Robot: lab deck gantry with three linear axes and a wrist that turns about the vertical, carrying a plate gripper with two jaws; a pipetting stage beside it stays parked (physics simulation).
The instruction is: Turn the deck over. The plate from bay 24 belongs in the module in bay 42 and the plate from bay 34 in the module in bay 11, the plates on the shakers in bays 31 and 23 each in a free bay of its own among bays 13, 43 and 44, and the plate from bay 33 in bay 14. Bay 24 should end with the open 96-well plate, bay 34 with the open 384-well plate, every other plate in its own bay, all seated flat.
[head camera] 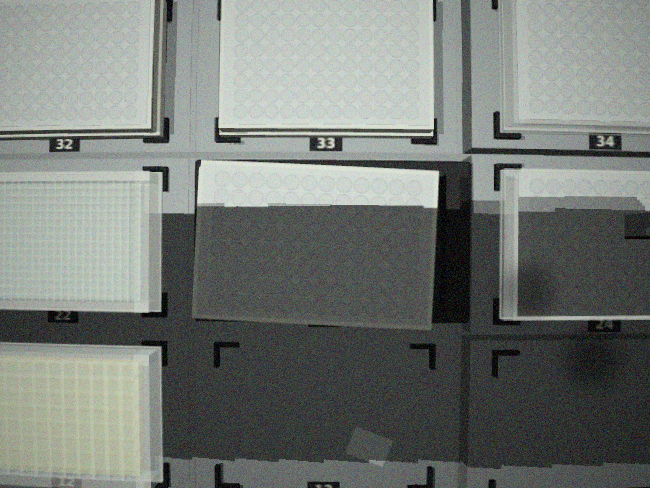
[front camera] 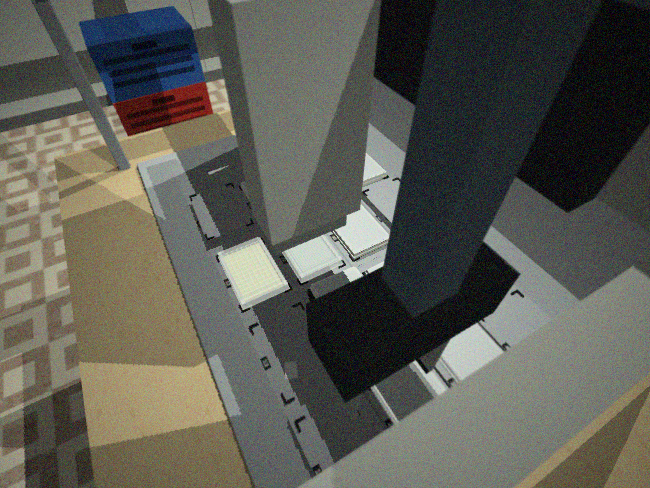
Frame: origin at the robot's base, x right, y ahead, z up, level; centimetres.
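Seen in the pictures: gripper, fingertip midpoint: (front camera: pixel 384 381); robot's base, link origin: (front camera: pixel 192 204).
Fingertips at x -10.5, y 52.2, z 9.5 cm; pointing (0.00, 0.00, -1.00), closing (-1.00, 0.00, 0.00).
Observation:
Pixels of each thing's top centre, then the offset from my fingertips to it. "pt": a spot on its surface instead.
- bay 24 plate, top centre: (head camera: pixel 623 245) (front camera: pixel 422 404) dy +3.4, dx -4.5, dz -6.6 cm
- bay 34 plate, top centre: (head camera: pixel 621 52) (front camera: pixel 482 365) dy +3.4, dx -15.2, dz -6.6 cm
- bay 33 plate, top centre: (head camera: pixel 326 57) dy -13.0, dx -15.2, dz -8.0 cm
- bay 23 plate, top centre: (head camera: pixel 314 244) (front camera: pixel 352 303) dy -13.6, dx -4.4, dz -5.8 cm
- black shaker, surface spot: (head camera: pixel 452 273) pt dy -6.3, dx -3.0, dz -6.4 cm
- Bay 13, surface spot: (head camera: pixel 294 409) pt dy -14.9, dx +5.7, dz -9.5 cm
- yellow plate, top centre: (head camera: pixel 48 420) (front camera: pixel 251 267) dy -29.4, dx +6.2, dz -8.0 cm
- fine-grid plate, top centre: (head camera: pixel 46 241) (front camera: pixel 305 244) dy -29.4, dx -4.5, dz -8.0 cm
- bay 32 plate, top centre: (head camera: pixel 51 61) (front camera: pixel 355 224) dy -29.4, dx -15.2, dz -8.0 cm
- small pale square, surface spot: (head camera: pixel 370 445) pt dy -10.2, dx +7.9, dz -9.4 cm
My gripper (front camera: pixel 389 371) is over the deck near bays 24 and 34, jaws apart and empty; its black body hides one jaw. One jaw enters the head view's right edge. The bay 24 plate (front camera: pixel 406 389) (head camera: pixel 572 262) lies mostly in shadow. The bay 34 plate (front camera: pixel 472 349) (head camera: pixel 588 68) sits in its corners. The bay 33 plate (head camera: pixel 325 68) sits in its bay. The bay 23 plate (head camera: pixel 315 262) rests, turned slightly, on a black shaker (head camera: pixel 452 273). Bay 13 (head camera: pixel 294 409) shows no plate. The bay 31 shaker is hidden.
A yellow plate (front camera: pixel 253 273) (head camera: pixel 73 414) is in bay 12, and a fine-grid plate (front camera: pixel 315 256) (head camera: pixel 73 241) in bay 22. The bay 32 plate (front camera: pixel 362 231) (head camera: pixel 73 63) is behind. A pale pillar (front camera: pixel 304 105) blocks the back left. A small pale square (head camera: pixel 370 445) shows by bay 13.

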